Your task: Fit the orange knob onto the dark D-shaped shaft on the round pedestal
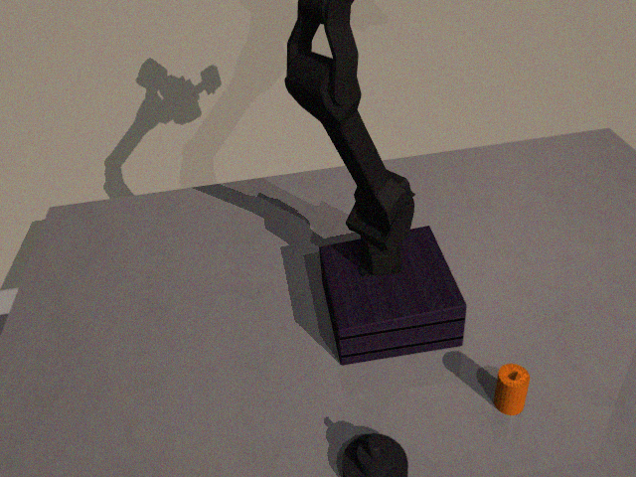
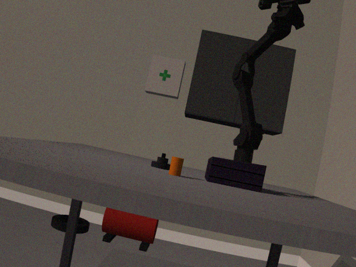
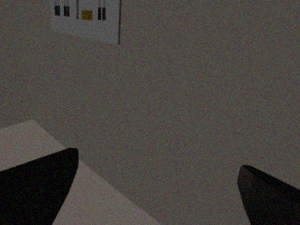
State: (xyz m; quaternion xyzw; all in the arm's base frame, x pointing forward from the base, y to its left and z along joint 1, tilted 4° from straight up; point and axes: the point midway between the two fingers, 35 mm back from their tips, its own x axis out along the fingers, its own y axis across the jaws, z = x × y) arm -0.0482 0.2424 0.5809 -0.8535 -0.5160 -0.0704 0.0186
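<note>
My gripper tip is now 210 mm short of the orange knob, 70 mm to the left of it and 660 mm above it. Also, from my gripper tip: dark round pedestal (320 mm ahead, 260 mm to the right, 660 mm below).
</note>
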